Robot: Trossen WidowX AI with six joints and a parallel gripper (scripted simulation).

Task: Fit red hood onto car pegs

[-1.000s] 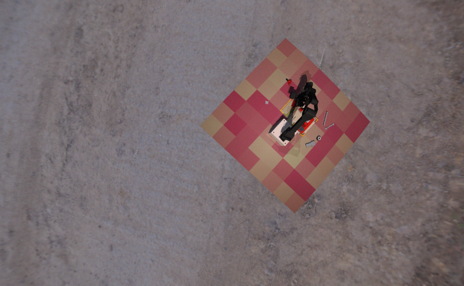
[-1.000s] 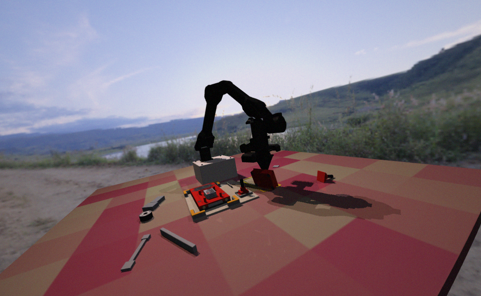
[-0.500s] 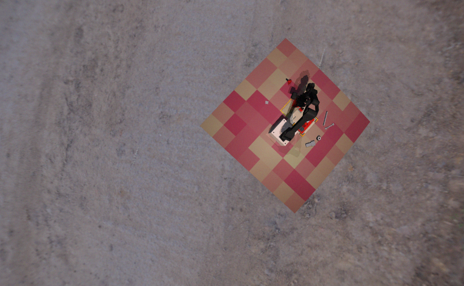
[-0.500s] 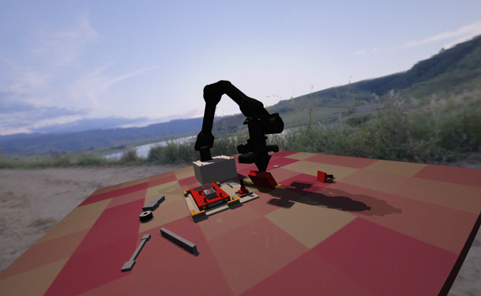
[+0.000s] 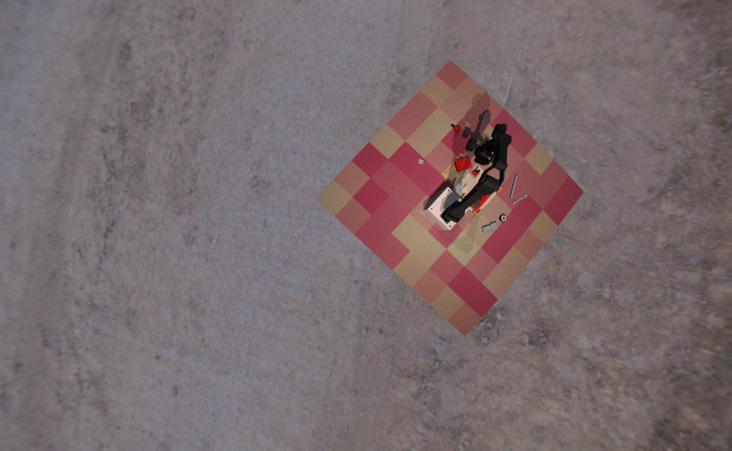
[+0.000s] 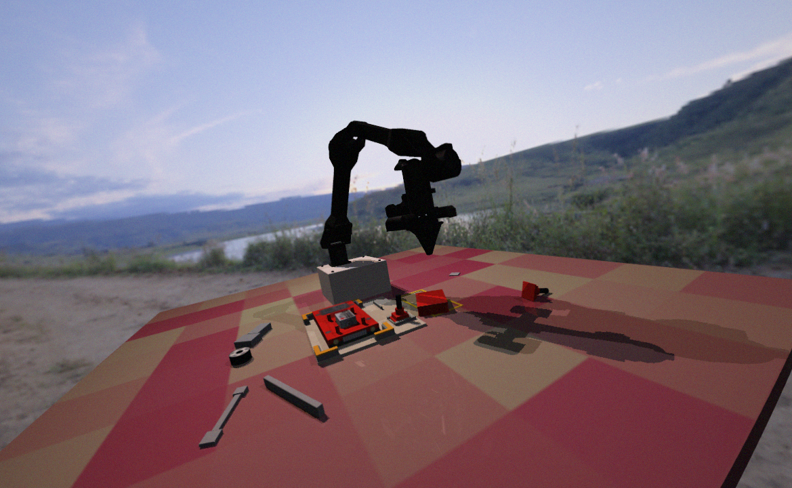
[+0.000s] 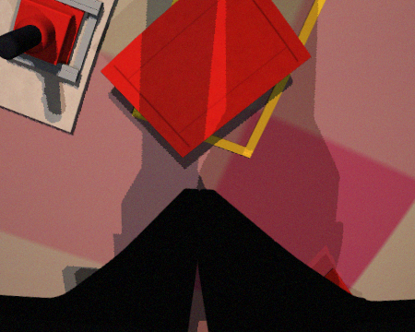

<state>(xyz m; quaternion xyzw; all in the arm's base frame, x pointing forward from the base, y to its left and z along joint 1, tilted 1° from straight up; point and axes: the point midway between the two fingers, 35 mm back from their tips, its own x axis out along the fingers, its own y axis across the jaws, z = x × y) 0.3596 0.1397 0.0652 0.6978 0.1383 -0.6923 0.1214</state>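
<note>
My gripper tip is 12 cm above the red hood and 2 cm past it. Round my gripper tip: grey bar (34 cm to the right, 13 cm below, 13 cm ahead).
</note>
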